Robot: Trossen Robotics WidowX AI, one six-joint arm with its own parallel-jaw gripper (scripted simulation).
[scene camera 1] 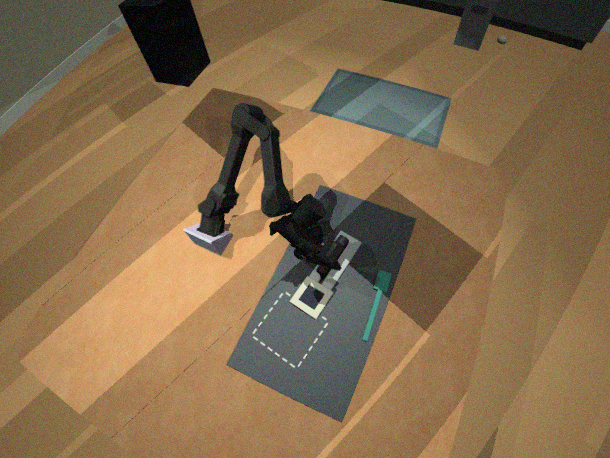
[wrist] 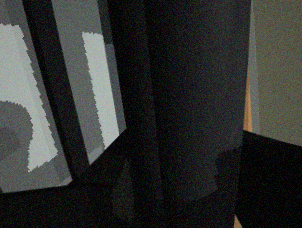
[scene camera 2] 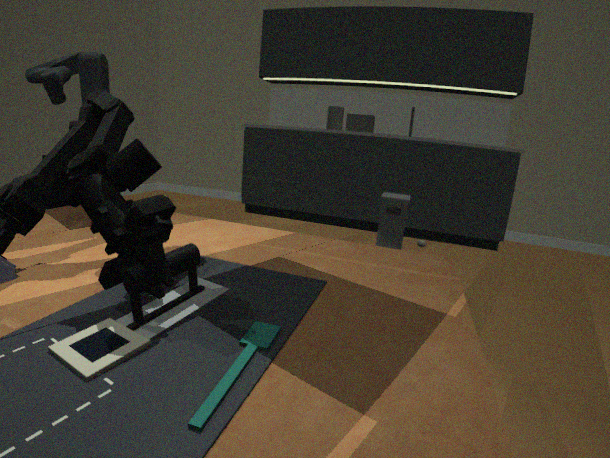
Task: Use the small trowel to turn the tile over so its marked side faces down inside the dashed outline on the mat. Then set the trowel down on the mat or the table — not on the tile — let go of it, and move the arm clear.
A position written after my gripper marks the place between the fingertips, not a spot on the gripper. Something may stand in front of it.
In view: my gripper [scene camera 2: 167, 291], a tile [scene camera 2: 90, 352], a teal long-handled spatula [scene camera 2: 261, 335] and a dark mat [scene camera 2: 156, 392].
The tile is seen too in scene camera 1 [scene camera 1: 311, 297]. My gripper shows as well in scene camera 1 [scene camera 1: 336, 268] and in the wrist view [wrist: 166, 131]. The dark mat shows as well in scene camera 1 [scene camera 1: 325, 380].
